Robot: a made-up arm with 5 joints. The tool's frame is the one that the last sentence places. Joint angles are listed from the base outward.
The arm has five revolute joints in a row. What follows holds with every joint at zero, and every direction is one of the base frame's. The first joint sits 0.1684 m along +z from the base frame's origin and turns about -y. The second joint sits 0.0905 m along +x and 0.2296 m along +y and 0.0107 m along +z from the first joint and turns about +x. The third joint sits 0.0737 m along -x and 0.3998 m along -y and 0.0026 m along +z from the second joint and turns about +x. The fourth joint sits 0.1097 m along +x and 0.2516 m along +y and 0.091 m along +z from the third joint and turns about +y. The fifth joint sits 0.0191 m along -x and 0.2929 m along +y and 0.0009 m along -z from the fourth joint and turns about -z. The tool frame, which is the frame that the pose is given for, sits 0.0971 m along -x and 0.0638 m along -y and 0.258 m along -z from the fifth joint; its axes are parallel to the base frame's.
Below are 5 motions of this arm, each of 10 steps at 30 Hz.
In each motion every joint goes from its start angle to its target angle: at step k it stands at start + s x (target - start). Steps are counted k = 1, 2, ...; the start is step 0. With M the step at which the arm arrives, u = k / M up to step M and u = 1 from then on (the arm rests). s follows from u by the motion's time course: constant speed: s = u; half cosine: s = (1 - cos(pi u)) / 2; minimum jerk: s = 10 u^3 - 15 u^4 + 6 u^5.
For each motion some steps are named. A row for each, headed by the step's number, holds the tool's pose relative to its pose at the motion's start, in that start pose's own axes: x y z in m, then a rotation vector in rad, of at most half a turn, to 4 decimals.
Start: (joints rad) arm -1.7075 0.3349 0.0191 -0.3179 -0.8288
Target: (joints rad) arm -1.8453 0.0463 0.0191 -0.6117 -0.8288
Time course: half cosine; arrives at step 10
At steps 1, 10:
1: -0.0001 -0.0018 -0.0009 -0.0077 0.0025 0.0011
10: -0.0043 -0.0695 -0.0258 -0.2982 0.0937 0.1035

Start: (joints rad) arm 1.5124 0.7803 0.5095 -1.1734 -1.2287
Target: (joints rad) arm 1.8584 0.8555 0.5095 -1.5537 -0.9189
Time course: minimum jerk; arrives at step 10
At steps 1, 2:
1: 0.0010 -0.0004 0.0006 -0.0029 -0.0041 -0.0021
2: 0.0070 -0.0025 0.0039 -0.0192 -0.0278 -0.0147

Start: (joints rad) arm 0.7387 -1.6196 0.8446 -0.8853 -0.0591
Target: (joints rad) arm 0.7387 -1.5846 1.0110 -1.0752 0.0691
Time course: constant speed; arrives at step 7
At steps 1, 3, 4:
1: 0.0157 0.0036 0.0049 0.0165 -0.0280 -0.0408
3: 0.0478 0.0092 0.0155 0.0493 -0.0830 -0.1239
4: 0.0642 0.0111 0.0211 0.0655 -0.1100 -0.1661

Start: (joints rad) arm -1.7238 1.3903 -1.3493 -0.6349 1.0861
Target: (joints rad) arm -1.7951 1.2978 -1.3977 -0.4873 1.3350
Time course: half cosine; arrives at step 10
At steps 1, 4, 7, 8, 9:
1: -0.0004 -0.0028 -0.0008 -0.0061 0.0000 -0.0041
4: -0.0050 -0.0395 -0.0099 -0.0855 -0.0040 -0.0584
7: -0.0090 -0.0913 -0.0202 -0.1962 -0.0212 -0.1352
8: -0.0095 -0.1041 -0.0224 -0.2233 -0.0275 -0.1543
9: -0.0097 -0.1124 -0.0237 -0.2406 -0.0321 -0.1665

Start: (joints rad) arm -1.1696 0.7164 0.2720 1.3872 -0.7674
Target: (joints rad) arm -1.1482 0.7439 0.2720 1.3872 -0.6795
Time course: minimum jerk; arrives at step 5
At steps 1, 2, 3, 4, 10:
1: -0.0007 0.0002 -0.0002 -0.0010 0.0000 -0.0033
2: -0.0036 0.0010 -0.0011 -0.0055 0.0000 -0.0183
3: -0.0076 0.0021 -0.0023 -0.0117 -0.0001 -0.0393
4: -0.0105 0.0029 -0.0032 -0.0162 -0.0002 -0.0542
10: -0.0111 0.0030 -0.0034 -0.0172 -0.0002 -0.0576

